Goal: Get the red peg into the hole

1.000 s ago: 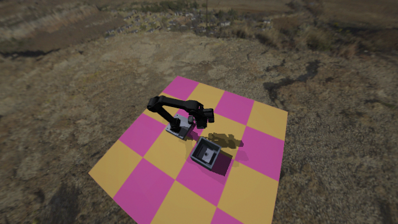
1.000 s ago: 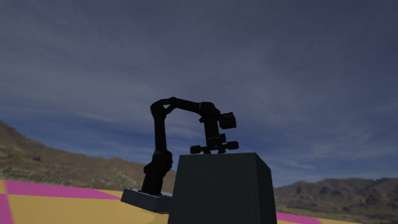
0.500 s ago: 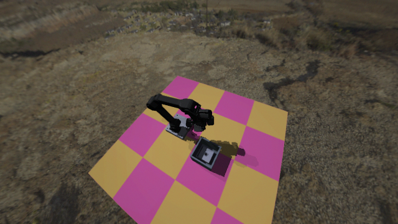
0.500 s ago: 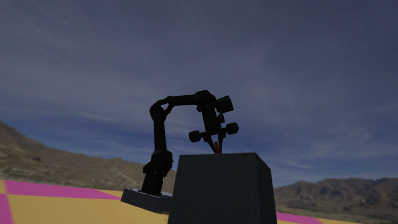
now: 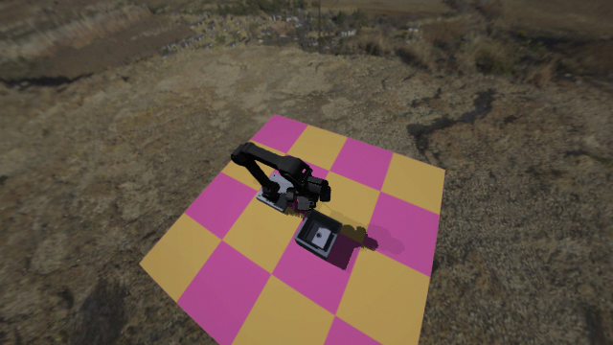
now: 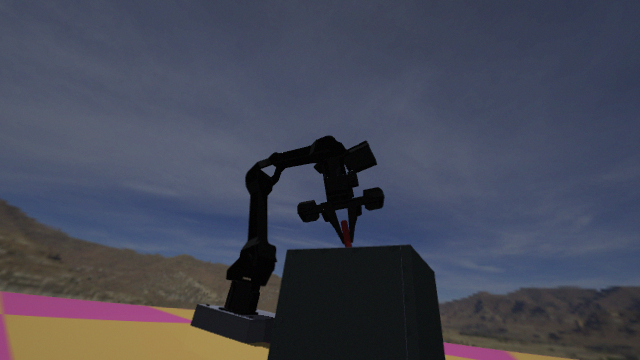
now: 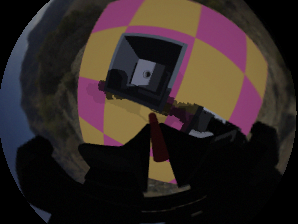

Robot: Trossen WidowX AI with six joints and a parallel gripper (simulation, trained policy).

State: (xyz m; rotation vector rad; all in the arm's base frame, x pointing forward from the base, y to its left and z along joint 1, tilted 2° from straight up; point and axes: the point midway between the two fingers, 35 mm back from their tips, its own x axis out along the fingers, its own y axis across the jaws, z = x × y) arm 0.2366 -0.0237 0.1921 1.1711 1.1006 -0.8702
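The plate is 150 mm below my gripper tip, 100 mm to the right of it and 60 mm ahead of it. Round my gripper tip: red peg: 10 mm above.
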